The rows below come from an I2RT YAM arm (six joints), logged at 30 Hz.
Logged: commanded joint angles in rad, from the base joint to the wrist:
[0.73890, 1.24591, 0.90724, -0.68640, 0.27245, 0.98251]
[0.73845, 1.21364, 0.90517, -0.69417, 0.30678, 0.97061]
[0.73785, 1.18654, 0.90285, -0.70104, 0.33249, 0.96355]
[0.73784, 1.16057, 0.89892, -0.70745, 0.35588, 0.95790]
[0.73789, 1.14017, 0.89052, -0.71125, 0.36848, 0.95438]
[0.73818, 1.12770, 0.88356, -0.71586, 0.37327, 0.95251]
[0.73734, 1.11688, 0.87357, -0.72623, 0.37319, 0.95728]
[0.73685, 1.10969, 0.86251, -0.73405, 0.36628, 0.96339]
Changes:
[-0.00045, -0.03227, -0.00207, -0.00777, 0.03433, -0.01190]
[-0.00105, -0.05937, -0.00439, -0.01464, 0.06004, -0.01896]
[-0.00106, -0.08534, -0.00832, -0.02105, 0.08343, -0.02461]
[-0.00101, -0.10574, -0.01672, -0.02485, 0.09603, -0.02813]
[-0.00072, -0.11821, -0.02368, -0.02946, 0.10082, -0.03000]
[-0.00156, -0.12903, -0.03367, -0.03983, 0.10074, -0.02523]
[-0.00205, -0.13622, -0.04473, -0.04765, 0.09383, -0.01912]

